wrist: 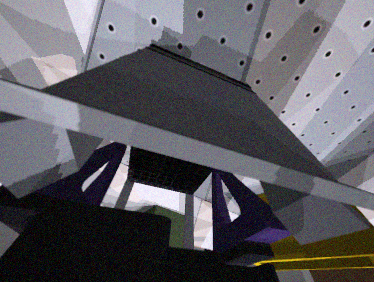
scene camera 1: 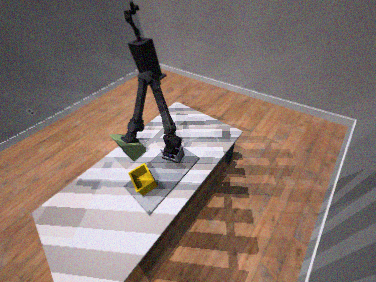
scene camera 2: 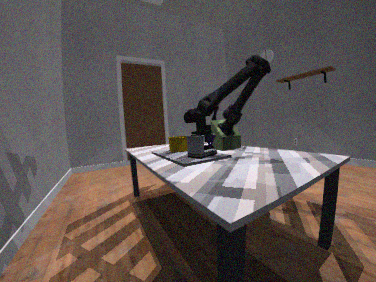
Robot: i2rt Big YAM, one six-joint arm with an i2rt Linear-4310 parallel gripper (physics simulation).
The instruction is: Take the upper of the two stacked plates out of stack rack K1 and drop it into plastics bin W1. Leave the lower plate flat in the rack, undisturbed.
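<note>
Stack rack K1 stands on the grey board; in the wrist view its dark wall and pale rim cross the picture. A black perforated plate shows beneath that rim, between the spread purple fingers. I cannot tell the two stacked plates apart, and the lower one is not clearly visible. My gripper is low at the rack, open wide and gripping nothing. Plastics bin W1 is the yellow open box, near the rack on the same board.
A green wedge-shaped block stands close to the arm's base. The grey board has rows of holes. The striped table carries everything, and its edge runs near the board.
</note>
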